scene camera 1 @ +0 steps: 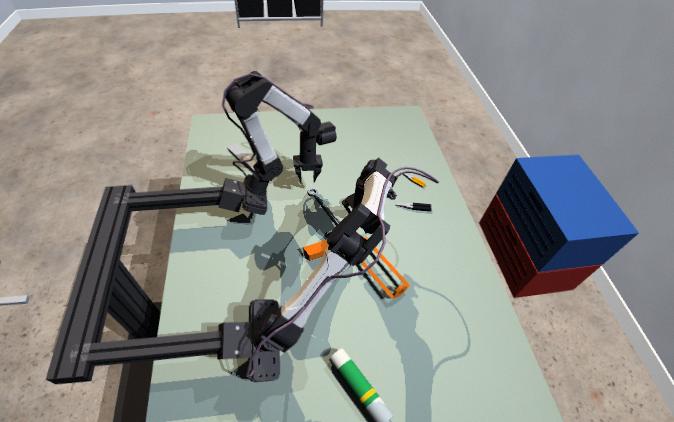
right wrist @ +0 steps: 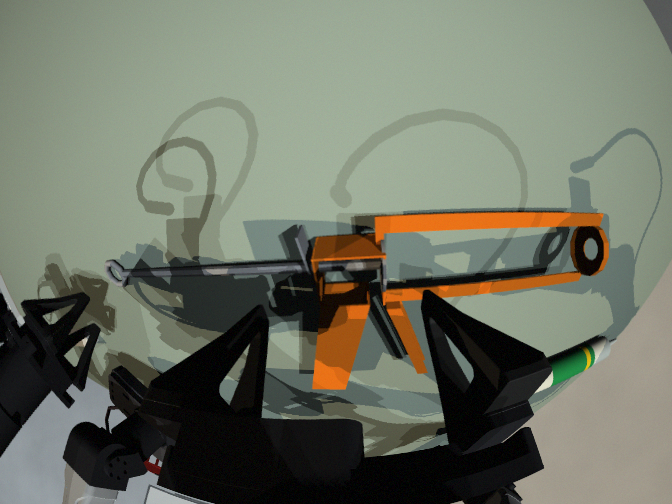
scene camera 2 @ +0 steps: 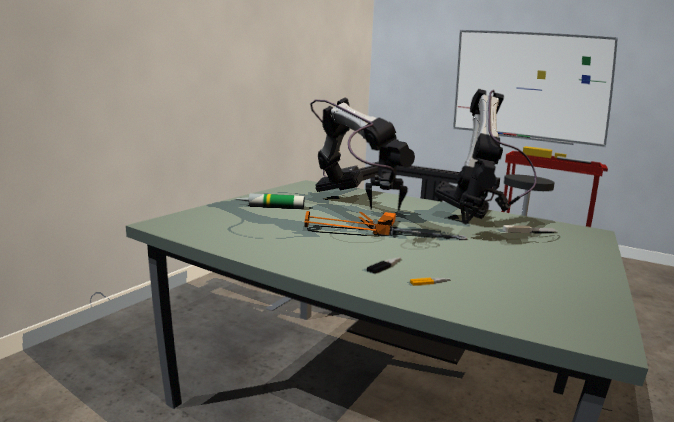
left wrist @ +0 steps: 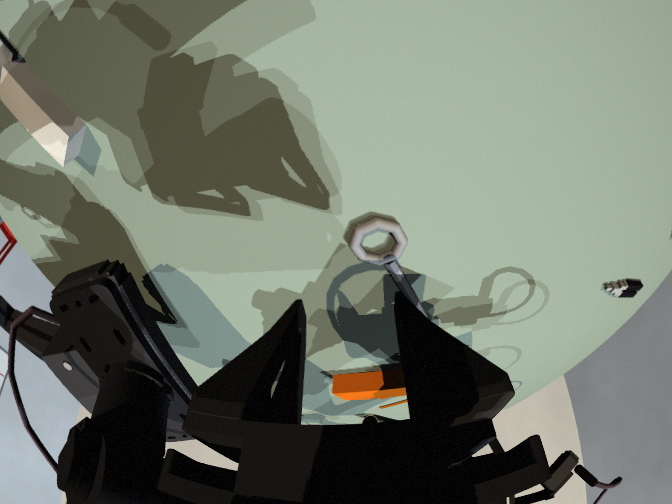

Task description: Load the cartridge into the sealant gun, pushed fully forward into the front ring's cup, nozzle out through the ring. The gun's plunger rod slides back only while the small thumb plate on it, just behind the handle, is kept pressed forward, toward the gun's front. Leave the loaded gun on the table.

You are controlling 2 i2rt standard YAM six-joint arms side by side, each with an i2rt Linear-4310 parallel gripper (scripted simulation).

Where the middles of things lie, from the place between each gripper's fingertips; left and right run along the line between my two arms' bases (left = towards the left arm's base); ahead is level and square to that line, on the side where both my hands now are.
I see my right gripper 51 cm to the left of the cartridge (scene camera 2: 263, 200), 9 cm past it and 7 cm above it. From my right hand the other things lie so: plunger rod (right wrist: 280, 268): 11 cm to the left, 8 cm below, 7 cm behind; then orange sealant gun (right wrist: 342, 318): 8 cm below, 5 cm behind, 2 cm to the right.
Right now the plunger rod is 8 cm ahead of my left hand (scene camera 2: 466, 221), 14 cm to the right of it and 5 cm below it. Also, from my left hand: orange sealant gun 9 cm ahead, 26 cm to the right, 4 cm below; cartridge 6 cm ahead, 76 cm to the right, 4 cm below.
